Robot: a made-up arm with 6 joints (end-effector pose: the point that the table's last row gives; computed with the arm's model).
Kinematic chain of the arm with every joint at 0, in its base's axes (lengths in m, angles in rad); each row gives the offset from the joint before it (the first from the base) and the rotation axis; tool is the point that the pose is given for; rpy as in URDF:
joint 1: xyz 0 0 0.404 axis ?
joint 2: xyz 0 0 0 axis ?
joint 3: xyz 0.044 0 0.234 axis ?
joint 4: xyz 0.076 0 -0.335 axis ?
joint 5: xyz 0 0 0 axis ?
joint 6: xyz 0.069 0 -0.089 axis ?
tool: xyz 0 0 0 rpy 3.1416 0 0
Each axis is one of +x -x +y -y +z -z.
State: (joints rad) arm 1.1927 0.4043 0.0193 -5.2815 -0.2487 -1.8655
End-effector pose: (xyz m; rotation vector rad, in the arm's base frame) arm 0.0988 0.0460 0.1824 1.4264 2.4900 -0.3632
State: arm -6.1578 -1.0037 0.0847 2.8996 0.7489 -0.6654
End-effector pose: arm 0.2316 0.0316 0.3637 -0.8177 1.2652 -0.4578
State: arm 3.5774 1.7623 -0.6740 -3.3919 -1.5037 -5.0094
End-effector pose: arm 0.0142 0.0321 0.2029 -0.6492 -0.0045 -1.3337
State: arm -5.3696 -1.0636 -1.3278 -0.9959 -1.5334 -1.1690
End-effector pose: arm -0.1167 -0.0255 0.8389 -1.4443 -0.1858 2.0704
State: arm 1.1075 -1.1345 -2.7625 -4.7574 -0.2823 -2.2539
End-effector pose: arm -0.1541 -0.5120 0.7800 0.3357 1.0323 -2.4610
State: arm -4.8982 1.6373 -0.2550 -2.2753 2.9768 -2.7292
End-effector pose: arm 0.0621 -0.0108 0.1689 -1.1942 -1.3542 -1.7941
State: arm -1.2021 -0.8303 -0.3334 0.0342 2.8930 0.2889
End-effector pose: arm 0.0374 -0.0884 0.4775 -1.2486 1.1261 1.7519
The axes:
joint 1: +z
joint 2: +y
joint 3: +y
joint 4: -z
joint 5: +y
joint 6: -z

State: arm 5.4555 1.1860 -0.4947 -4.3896 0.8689 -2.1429
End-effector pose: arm 0.0257 0.0048 0.0549 -2.0665 0.9692 -0.0920
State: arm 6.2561 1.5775 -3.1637 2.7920 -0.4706 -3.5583
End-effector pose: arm 0.6158 -0.0516 0.3446 2.1732 0.6767 1.2885
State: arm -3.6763 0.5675 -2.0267 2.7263 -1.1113 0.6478
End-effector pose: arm -0.3824 0.2782 0.5180 -2.3424 1.3758 0.5072
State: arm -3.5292 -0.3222 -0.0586 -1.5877 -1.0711 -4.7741
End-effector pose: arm -0.1849 -0.0446 0.3731 -0.0939 -2.2978 1.2202
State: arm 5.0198 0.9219 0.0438 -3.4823 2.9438 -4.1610
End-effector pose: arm 0.0534 -0.0743 0.2332 1.1879 -0.2891 1.0891
